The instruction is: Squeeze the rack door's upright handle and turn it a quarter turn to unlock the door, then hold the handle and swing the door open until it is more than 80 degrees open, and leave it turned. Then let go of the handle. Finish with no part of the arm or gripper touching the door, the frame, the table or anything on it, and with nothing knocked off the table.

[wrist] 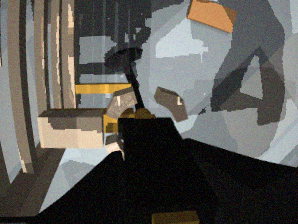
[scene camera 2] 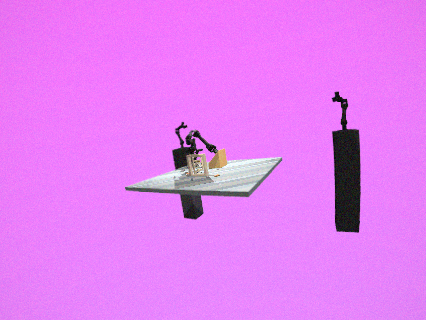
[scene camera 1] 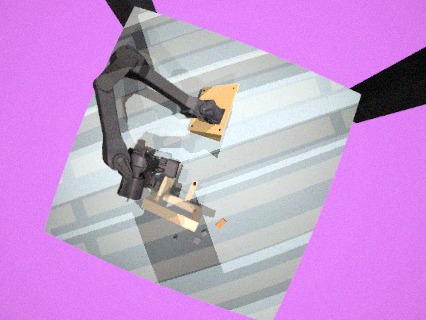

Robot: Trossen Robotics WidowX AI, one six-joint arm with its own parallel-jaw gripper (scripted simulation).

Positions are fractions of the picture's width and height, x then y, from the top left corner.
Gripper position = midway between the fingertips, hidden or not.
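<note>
My gripper (scene camera 1: 0.37, 0.51) appears in the wrist view as well (wrist: 0.51, 0.69). A rack (scene camera 1: 0.35, 0.64) is visible too.
</note>
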